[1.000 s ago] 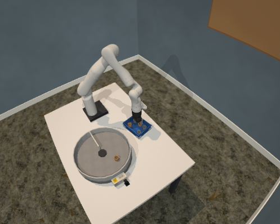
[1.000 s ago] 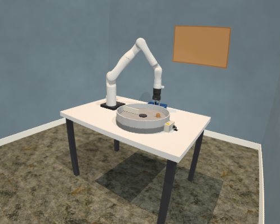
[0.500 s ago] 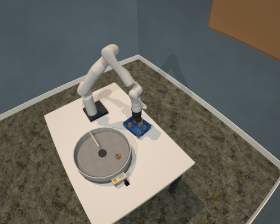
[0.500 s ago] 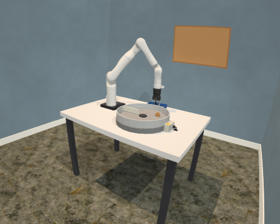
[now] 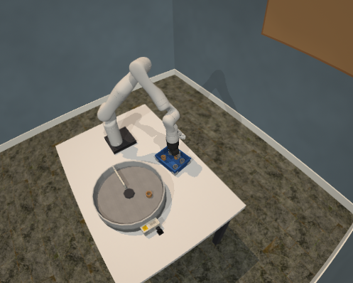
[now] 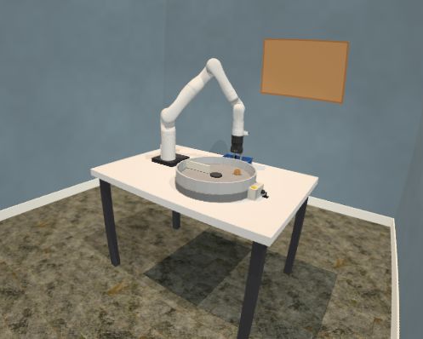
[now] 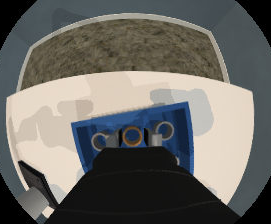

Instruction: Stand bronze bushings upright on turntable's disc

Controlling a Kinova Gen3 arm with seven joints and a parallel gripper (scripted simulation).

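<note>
The blue crate lies 4 cm to the right of my hand and 2 cm below it. Also, from my hand: grey turntable disc 2 cm ahead, 41 cm to the right, 1 cm above.
</note>
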